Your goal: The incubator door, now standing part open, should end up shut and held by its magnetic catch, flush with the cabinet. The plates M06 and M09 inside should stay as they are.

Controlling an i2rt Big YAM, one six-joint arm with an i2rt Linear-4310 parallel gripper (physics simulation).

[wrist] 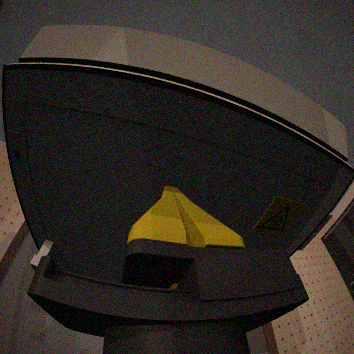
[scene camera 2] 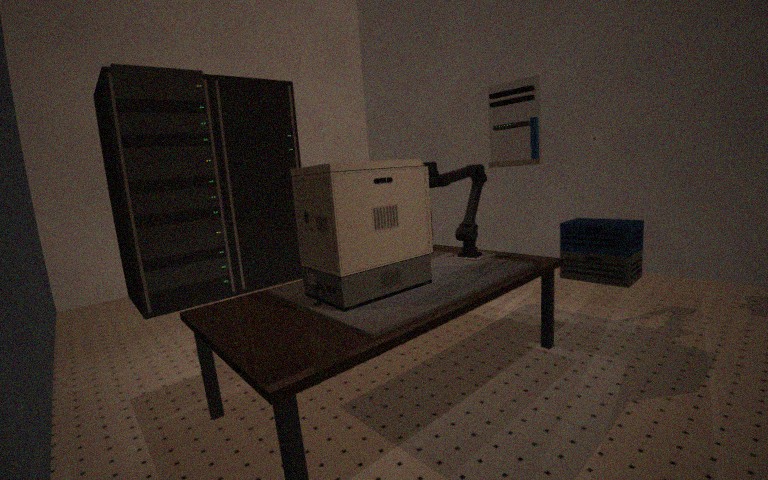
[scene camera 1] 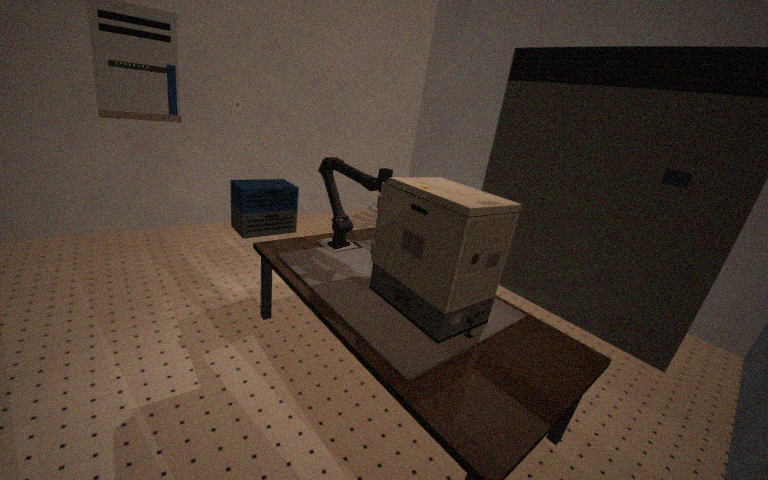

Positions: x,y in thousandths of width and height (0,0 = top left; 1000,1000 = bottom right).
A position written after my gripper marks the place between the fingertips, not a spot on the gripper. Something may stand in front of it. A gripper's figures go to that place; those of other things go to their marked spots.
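My gripper (wrist: 473,538) is 0.14 m from the lens, and there's a beige incubator (wrist: 298,329) that's 0.12 m from the lens.
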